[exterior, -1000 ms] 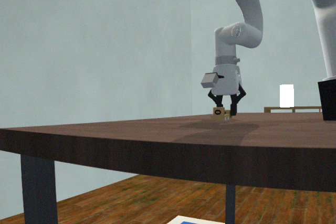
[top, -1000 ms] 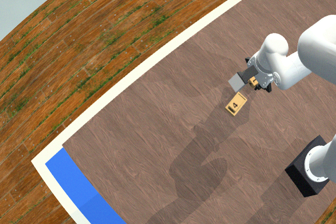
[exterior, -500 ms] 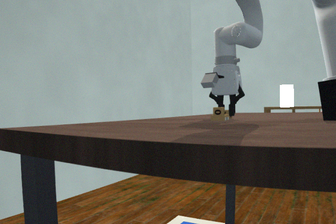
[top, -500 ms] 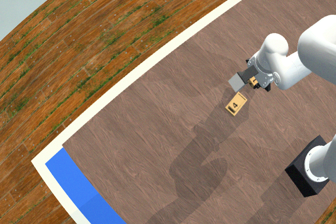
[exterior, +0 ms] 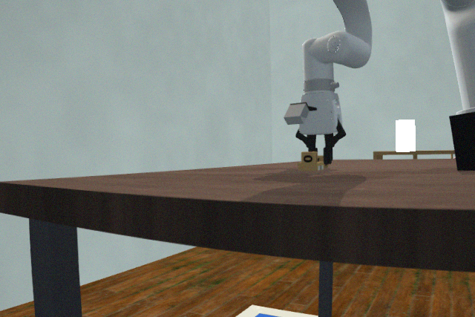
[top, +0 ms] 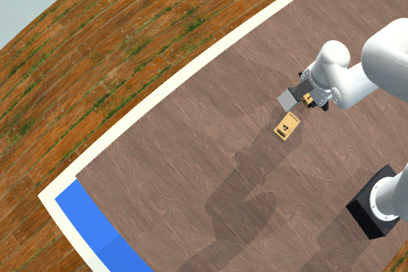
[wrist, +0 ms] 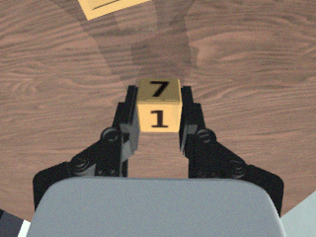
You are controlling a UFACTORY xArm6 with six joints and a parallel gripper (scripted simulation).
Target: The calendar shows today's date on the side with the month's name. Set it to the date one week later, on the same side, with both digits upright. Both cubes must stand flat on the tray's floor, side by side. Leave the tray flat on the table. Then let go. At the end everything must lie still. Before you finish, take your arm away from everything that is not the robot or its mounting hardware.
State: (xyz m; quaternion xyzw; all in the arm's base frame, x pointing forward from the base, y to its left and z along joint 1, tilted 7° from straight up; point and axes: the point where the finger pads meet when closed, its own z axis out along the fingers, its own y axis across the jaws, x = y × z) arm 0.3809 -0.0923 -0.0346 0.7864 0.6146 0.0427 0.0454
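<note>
My gripper is now 11 cm to the right of the tray and 2 cm above it. Round my hand: wooden cube (1 cm below).
</note>
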